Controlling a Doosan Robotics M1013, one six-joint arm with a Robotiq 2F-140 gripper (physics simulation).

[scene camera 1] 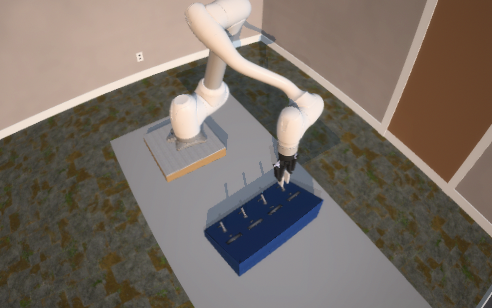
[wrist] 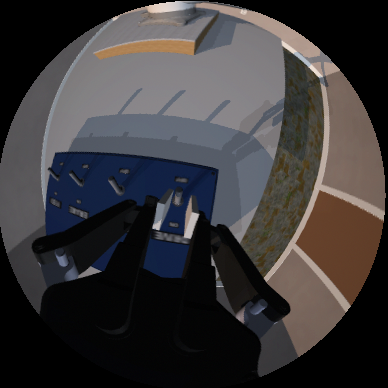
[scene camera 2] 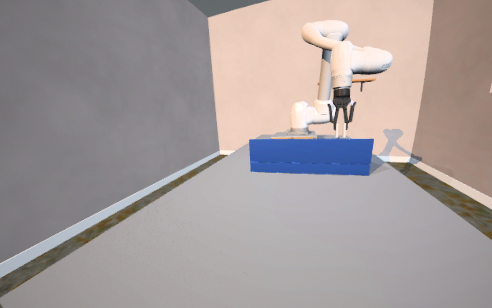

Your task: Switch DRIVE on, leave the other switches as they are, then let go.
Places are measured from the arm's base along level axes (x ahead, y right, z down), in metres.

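Pixels of known places: gripper, between the fingertips: (scene camera 1: 283, 182) (wrist: 179, 201) (scene camera 2: 340, 137); arm's base, origin of its link: (scene camera 1: 188, 136) (scene camera 2: 299, 133).
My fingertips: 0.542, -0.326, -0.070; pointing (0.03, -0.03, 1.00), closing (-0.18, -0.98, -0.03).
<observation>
For each thing: its middle in the pictures, then the offset to it from my fingertips, as dx, dy, dz. Level surfaces: height alone.
- blue switch panel, middle of its body: (wrist: 105, 209) (scene camera 1: 264, 222) (scene camera 2: 304, 153) +0.131, +0.154, +0.068
- DRIVE lever, middle of its body: (wrist: 177, 195) +0.000, +0.005, +0.020
- DRIVE label, middle of its body: (wrist: 171, 237) +0.080, -0.019, +0.016
- grey table, height of its surface: dz +0.127
The blue switch panel (scene camera 1: 245, 250) (scene camera 2: 310, 152) (wrist: 150, 172) lies on the table with four levers. The DRIVE lever (wrist: 178, 196) is the rightmost in the wrist view and leans toward its OFF label (wrist: 181, 179), away from the ON label (wrist: 173, 225). The DRIVE label (wrist: 171, 237) is partly covered by the fingers. My gripper (scene camera 1: 284, 183) (scene camera 2: 340, 136) (wrist: 179, 201) points down at this lever. Its pads stand partly open, one on each side of the lever in the wrist view, and grip nothing. Whether a pad touches the lever cannot be told.
Three other levers (wrist: 116, 185) (wrist: 76, 177) (wrist: 53, 174) stand in a row to the left in the wrist view, leaning toward the arm's base. The base plate (scene camera 1: 185, 152) (wrist: 150, 47) lies behind the panel on the grey table (scene camera 1: 340, 260) (scene camera 2: 250, 240).
</observation>
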